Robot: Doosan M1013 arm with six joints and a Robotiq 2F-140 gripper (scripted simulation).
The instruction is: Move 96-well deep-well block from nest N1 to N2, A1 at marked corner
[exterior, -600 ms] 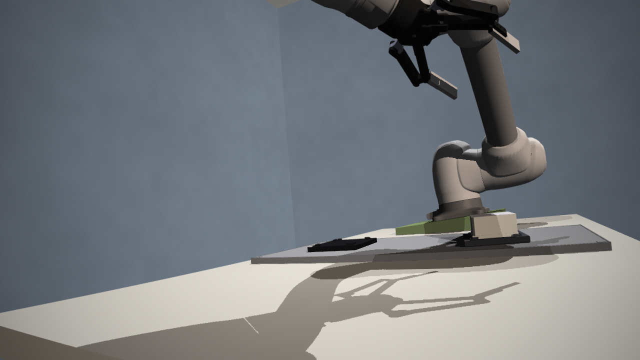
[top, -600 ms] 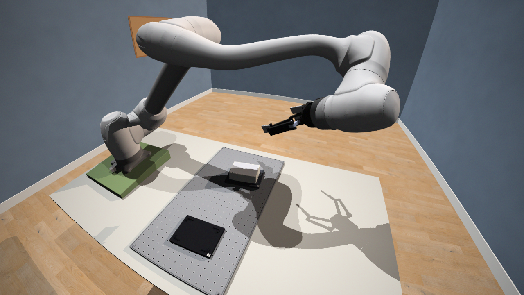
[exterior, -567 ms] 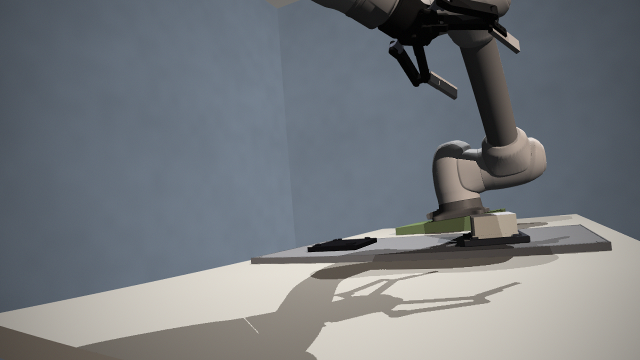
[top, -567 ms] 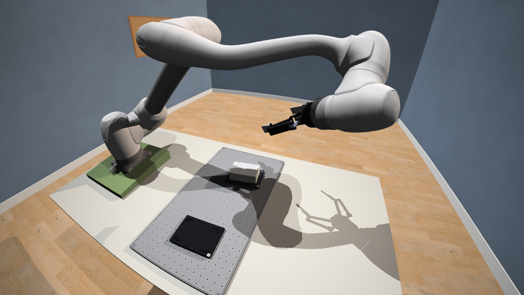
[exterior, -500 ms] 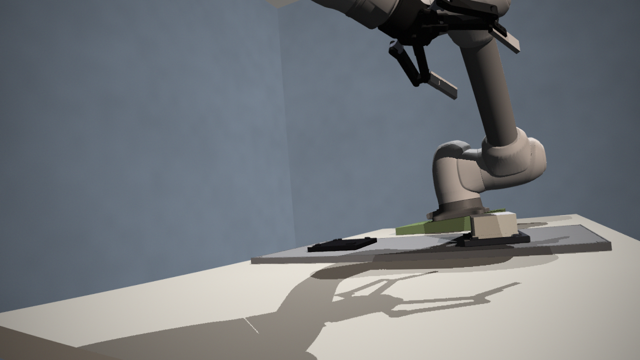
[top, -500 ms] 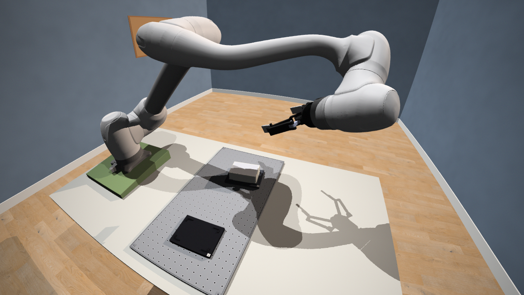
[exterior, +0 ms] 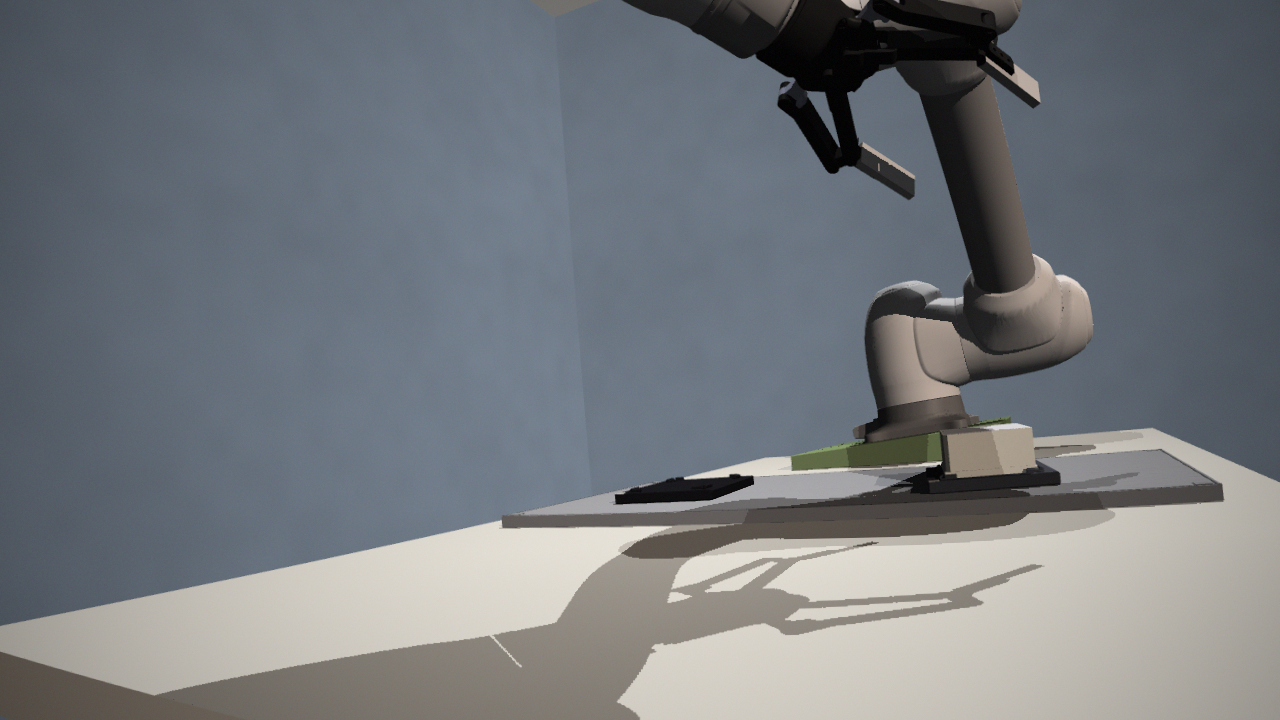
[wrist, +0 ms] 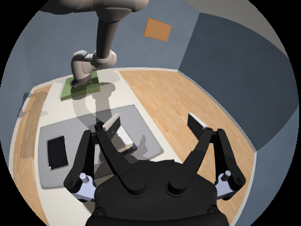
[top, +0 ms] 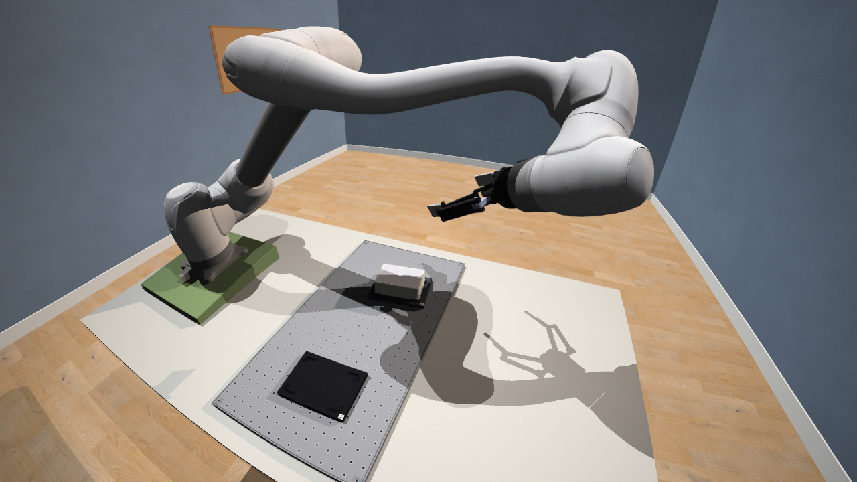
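The 96-well deep-well block lies 14 cm behind my hand, 3 cm to the right of it and 28 cm below it. The rest, counted from my hand: white corner mark 7 cm behind, 43 cm to the right, 30 cm below.
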